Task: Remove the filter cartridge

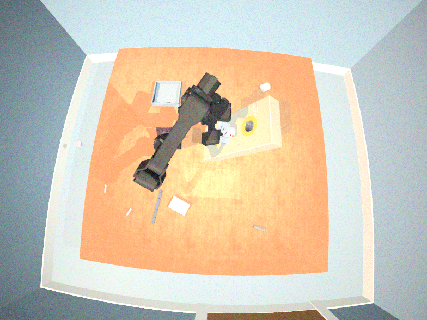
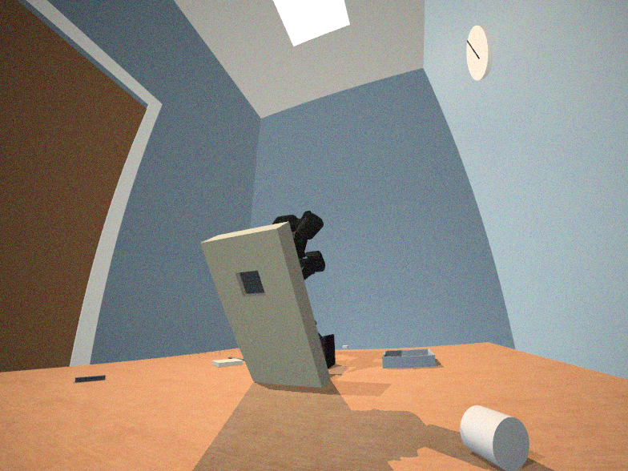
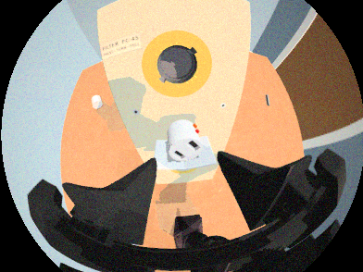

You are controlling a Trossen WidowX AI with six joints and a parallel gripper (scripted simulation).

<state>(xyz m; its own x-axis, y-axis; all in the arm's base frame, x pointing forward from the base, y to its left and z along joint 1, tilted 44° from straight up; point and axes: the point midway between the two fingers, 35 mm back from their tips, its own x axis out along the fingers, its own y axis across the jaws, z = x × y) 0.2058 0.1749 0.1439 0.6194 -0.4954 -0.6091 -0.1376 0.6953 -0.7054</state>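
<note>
My gripper tip is now 20 mm short of the round filter cartridge and 40 mm above it. The rest, counted from my gripper tip: blue-grey tray 340 mm behind, 240 mm to the left, 220 mm below; then white flat block 140 mm behind, 340 mm to the right, 220 mm below; then cream service panel 70 mm ahead, 10 mm to the left, 60 mm below.
</note>
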